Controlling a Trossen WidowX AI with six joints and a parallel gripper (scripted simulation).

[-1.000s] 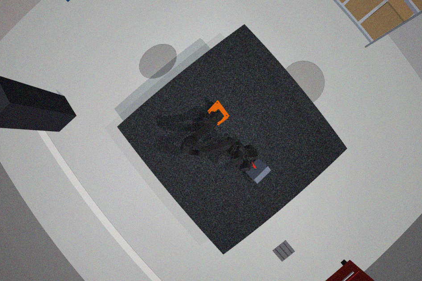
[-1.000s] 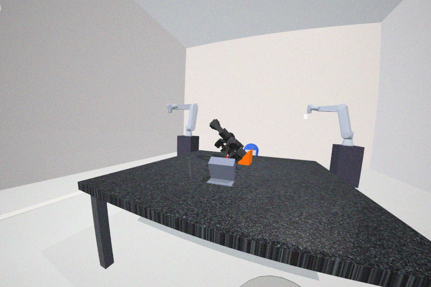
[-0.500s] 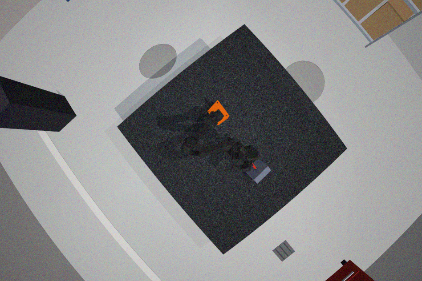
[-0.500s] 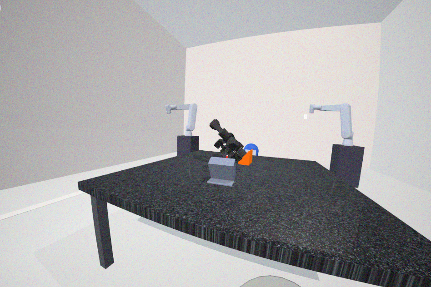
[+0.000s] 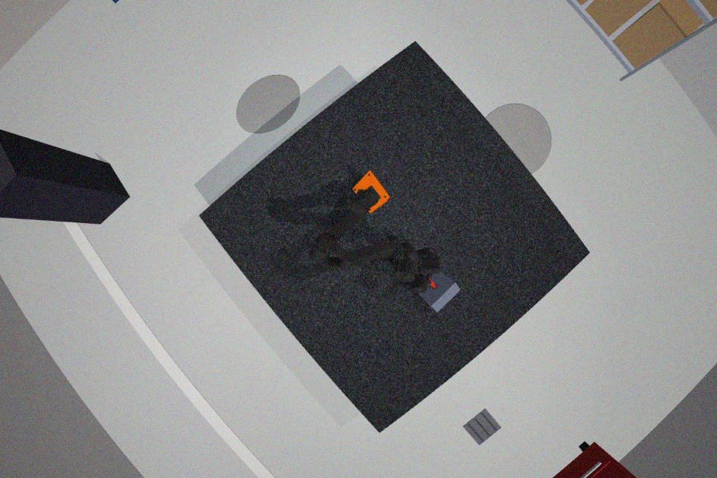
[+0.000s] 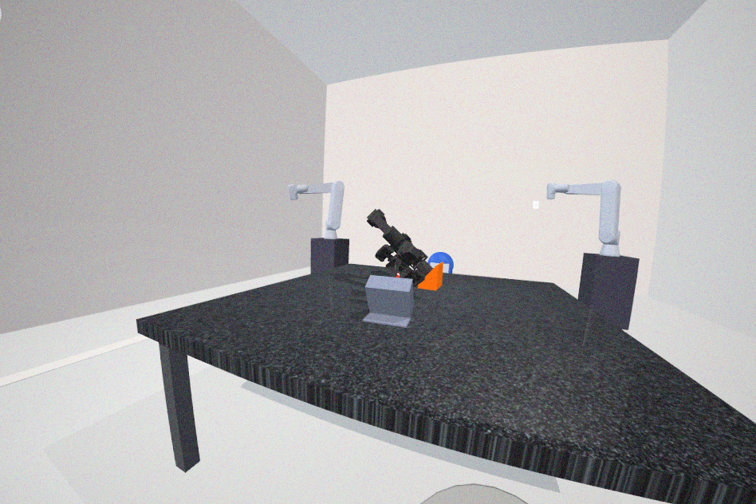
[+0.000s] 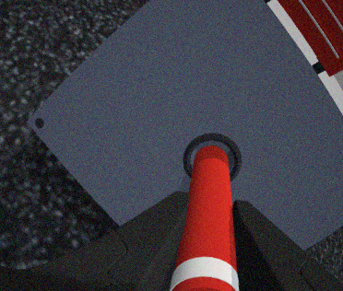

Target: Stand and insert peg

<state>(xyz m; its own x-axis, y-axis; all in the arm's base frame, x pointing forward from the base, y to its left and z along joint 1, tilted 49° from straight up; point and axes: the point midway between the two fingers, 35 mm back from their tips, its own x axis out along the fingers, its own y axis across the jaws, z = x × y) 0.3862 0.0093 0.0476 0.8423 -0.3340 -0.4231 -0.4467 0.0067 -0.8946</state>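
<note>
Now: gripper tip 6 cm short of the sloped panel, 3 cm above it and 1 cm to the right of it. Round my gripper tip: red peg 1 cm behind, 1 cm above.
</note>
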